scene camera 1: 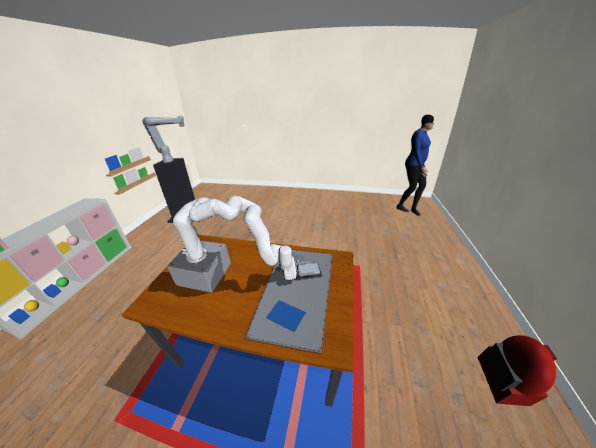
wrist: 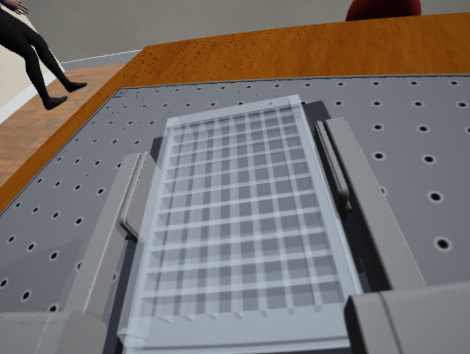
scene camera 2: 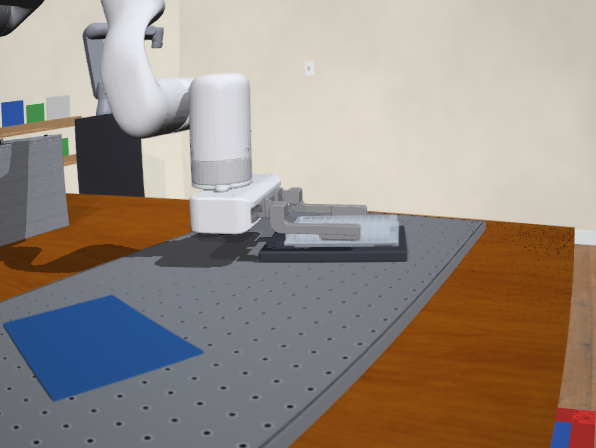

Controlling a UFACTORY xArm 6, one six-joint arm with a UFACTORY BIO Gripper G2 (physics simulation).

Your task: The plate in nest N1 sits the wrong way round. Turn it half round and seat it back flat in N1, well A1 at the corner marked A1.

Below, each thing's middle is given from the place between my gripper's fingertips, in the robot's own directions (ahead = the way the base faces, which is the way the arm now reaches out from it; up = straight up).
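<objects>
There is a blue sheet [scene camera 2: 71,350], and it lies 34 cm to the right of my hand, 12 cm behind it and 3 cm below it. As for the clear well plate [scene camera 2: 375,229], my gripper is 1 cm above it and 2 cm past it.
</objects>
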